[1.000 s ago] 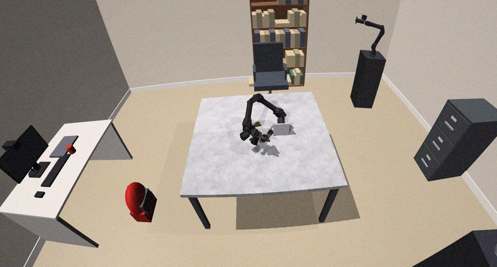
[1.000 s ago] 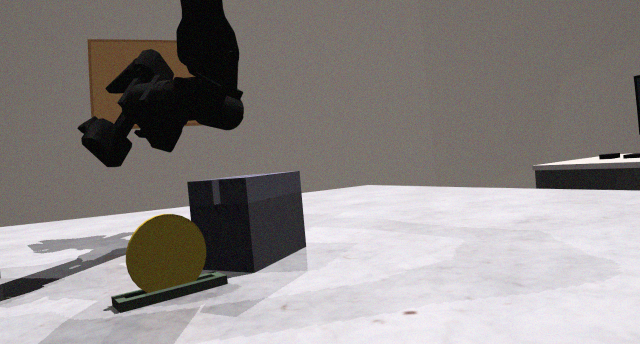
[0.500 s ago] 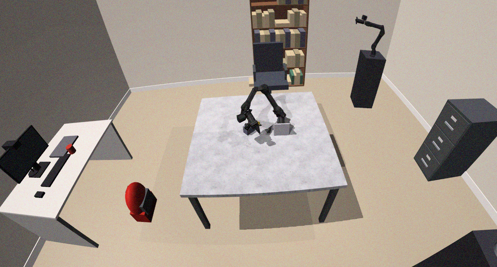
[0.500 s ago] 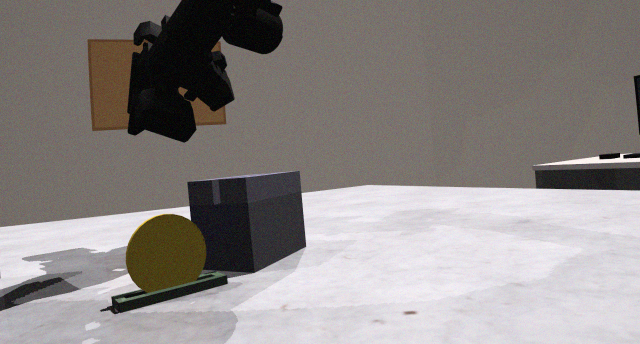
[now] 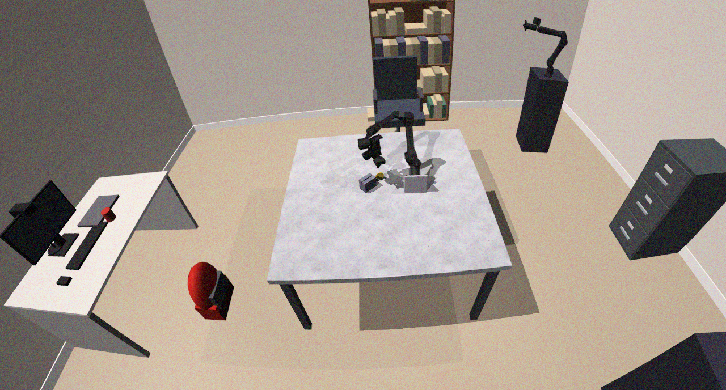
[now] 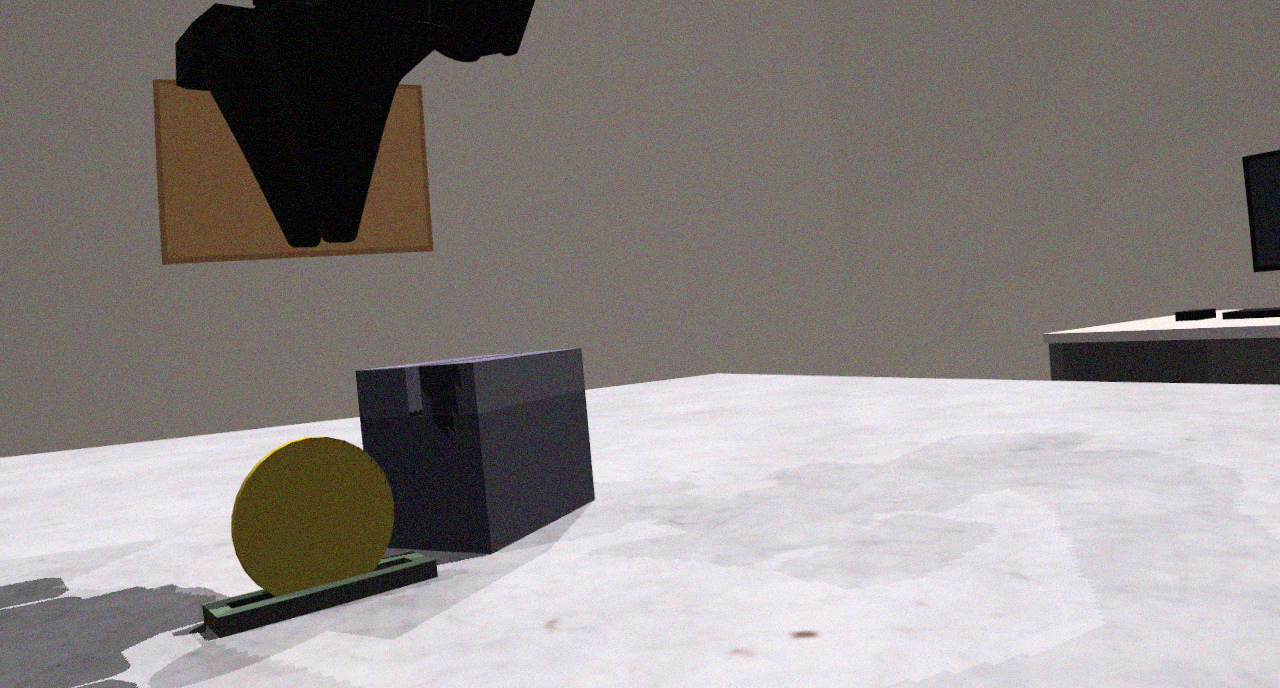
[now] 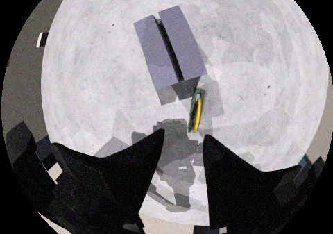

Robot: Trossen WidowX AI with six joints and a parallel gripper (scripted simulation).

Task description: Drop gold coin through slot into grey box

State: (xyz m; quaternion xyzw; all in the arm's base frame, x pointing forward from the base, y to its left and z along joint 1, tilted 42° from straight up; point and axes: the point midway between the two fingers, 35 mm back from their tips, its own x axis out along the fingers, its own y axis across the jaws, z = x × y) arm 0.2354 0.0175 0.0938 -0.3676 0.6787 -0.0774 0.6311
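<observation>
Right now my gripper tip is 9 cm above the gold coin, 2 cm to the left of it and 1 cm past it.
</observation>
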